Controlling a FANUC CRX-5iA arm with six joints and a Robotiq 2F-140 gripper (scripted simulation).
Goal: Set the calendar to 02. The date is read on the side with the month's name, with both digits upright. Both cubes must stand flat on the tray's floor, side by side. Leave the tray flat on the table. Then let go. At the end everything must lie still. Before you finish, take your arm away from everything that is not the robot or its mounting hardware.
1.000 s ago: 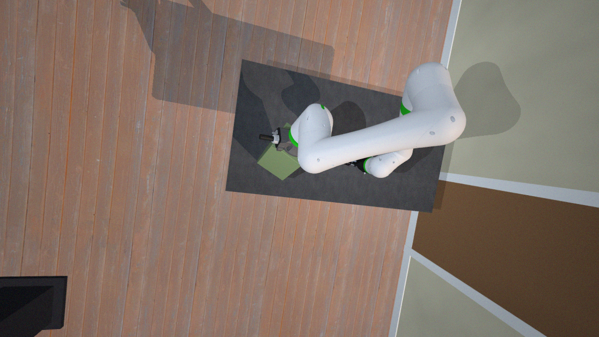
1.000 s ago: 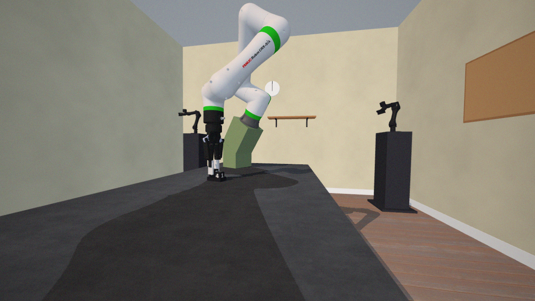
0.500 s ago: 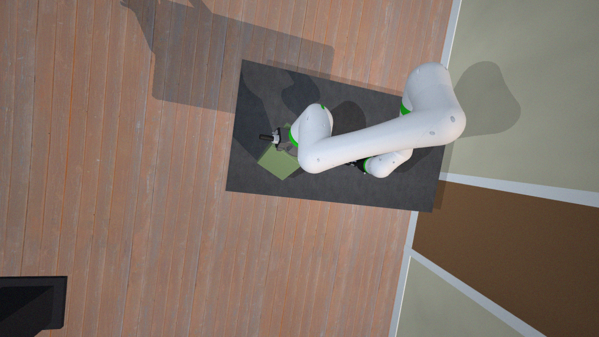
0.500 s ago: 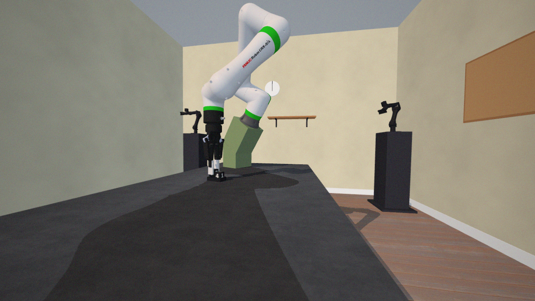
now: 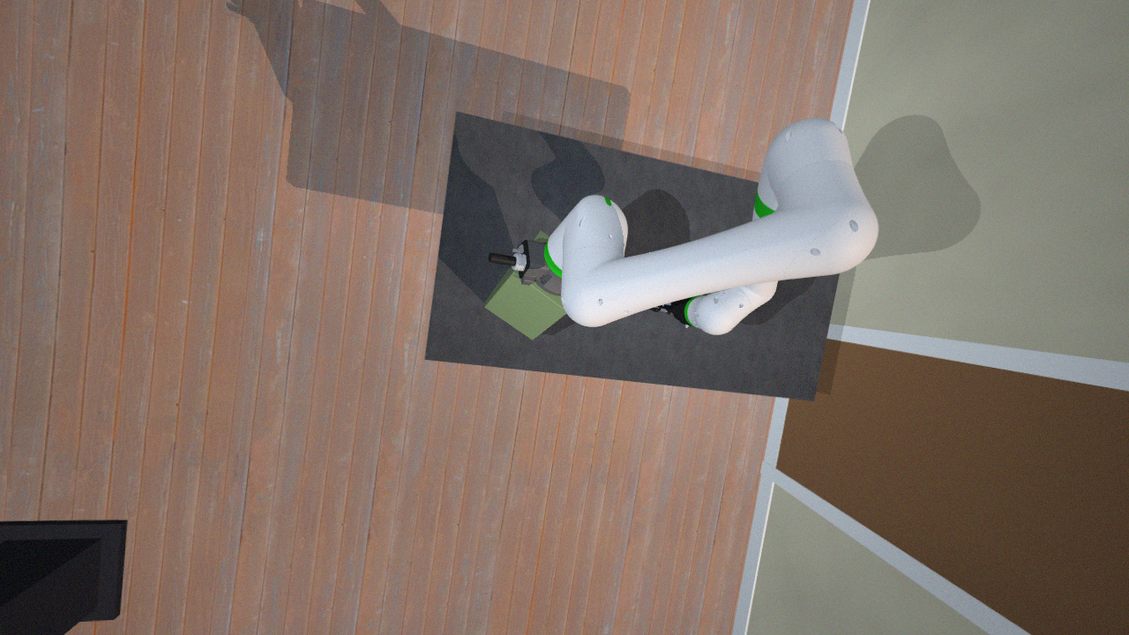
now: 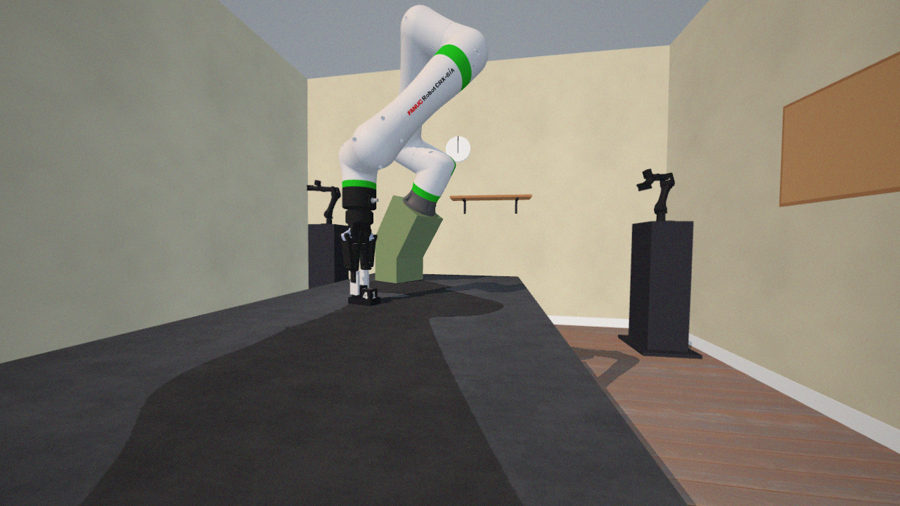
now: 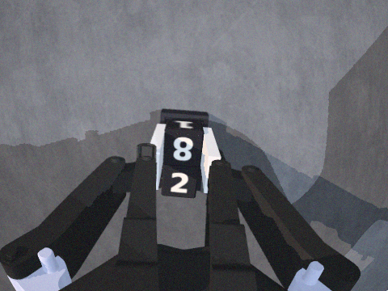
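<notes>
Right now my hand is 1 cm short of the black number cube, 3 cm to the right of it and 3 cm above it. Also, from my hand: black tray (2 cm to the left, 5 cm below).
</notes>
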